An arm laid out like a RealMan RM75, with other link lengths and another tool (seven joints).
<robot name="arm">
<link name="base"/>
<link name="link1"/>
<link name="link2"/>
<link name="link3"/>
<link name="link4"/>
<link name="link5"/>
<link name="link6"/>
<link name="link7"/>
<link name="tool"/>
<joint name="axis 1" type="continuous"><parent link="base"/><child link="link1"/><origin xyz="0.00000 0.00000 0.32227" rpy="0.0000 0.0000 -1.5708"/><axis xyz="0 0 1"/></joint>
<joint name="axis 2" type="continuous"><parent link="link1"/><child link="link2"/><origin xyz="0.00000 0.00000 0.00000" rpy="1.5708 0.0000 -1.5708"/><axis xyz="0 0 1"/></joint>
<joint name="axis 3" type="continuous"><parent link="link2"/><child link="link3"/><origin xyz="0.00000 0.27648 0.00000" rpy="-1.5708 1.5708 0.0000"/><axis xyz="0 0 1"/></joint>
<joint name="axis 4" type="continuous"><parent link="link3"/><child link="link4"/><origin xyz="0.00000 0.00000 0.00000" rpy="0.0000 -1.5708 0.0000"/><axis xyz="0 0 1"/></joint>
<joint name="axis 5" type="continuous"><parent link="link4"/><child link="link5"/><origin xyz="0.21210 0.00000 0.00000" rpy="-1.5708 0.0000 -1.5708"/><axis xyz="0 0 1"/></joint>
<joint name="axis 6" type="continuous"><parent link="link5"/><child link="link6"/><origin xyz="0.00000 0.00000 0.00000" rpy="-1.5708 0.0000 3.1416"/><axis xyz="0 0 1"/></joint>
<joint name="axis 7" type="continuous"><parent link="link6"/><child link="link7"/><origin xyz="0.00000 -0.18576 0.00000" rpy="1.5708 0.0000 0.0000"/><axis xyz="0 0 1"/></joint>
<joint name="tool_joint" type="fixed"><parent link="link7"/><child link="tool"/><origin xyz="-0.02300 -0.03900 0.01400" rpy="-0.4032 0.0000 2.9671"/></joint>
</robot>
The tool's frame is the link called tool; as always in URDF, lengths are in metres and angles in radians. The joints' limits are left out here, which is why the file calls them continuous.
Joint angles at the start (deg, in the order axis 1, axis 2, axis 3, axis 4, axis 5, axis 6, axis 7): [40.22, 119.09, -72.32, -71.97, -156.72, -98.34, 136.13]
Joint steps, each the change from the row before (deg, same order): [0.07, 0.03, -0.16, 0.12, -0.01, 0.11, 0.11]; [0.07, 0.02, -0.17, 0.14, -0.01, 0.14, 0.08]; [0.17, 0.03, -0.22, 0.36, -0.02, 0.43, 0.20]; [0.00, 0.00, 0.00, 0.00, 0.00, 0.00, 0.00]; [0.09, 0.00, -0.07, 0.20, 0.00, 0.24, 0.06]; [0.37, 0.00, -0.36, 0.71, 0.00, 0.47, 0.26]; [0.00, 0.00, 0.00, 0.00, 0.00, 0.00, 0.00]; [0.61, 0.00, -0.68, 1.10, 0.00, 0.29, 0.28]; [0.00, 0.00, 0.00, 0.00, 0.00, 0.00, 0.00]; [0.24, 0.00, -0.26, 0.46, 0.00, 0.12, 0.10]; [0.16, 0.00, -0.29, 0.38, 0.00, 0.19, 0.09]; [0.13, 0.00, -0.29, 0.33, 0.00, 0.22, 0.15]
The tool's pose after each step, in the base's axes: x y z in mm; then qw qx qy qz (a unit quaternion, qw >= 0). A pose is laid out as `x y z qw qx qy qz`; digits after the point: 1 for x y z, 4 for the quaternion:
236.4 422.2 47.6 0.3024 0.1460 0.8956 0.2917
236.2 422.4 46.8 0.3028 0.1453 0.8956 0.2916
235.8 423.4 45.5 0.3030 0.1451 0.8953 0.2926
235.8 423.4 45.5 0.3030 0.1451 0.8953 0.2926
235.7 424.1 45.0 0.3029 0.1450 0.8951 0.2933
235.2 425.2 42.7 0.3042 0.1443 0.8950 0.2927
235.2 425.2 42.7 0.3042 0.1443 0.8950 0.2927
234.5 425.4 38.6 0.3084 0.1420 0.8954 0.2880
234.5 425.4 38.6 0.3084 0.1420 0.8954 0.2880
234.4 425.5 37.0 0.3101 0.1411 0.8956 0.2861
234.4 425.6 35.5 0.3116 0.1401 0.8956 0.2849
234.5 425.7 34.2 0.3130 0.1395 0.8954 0.2842

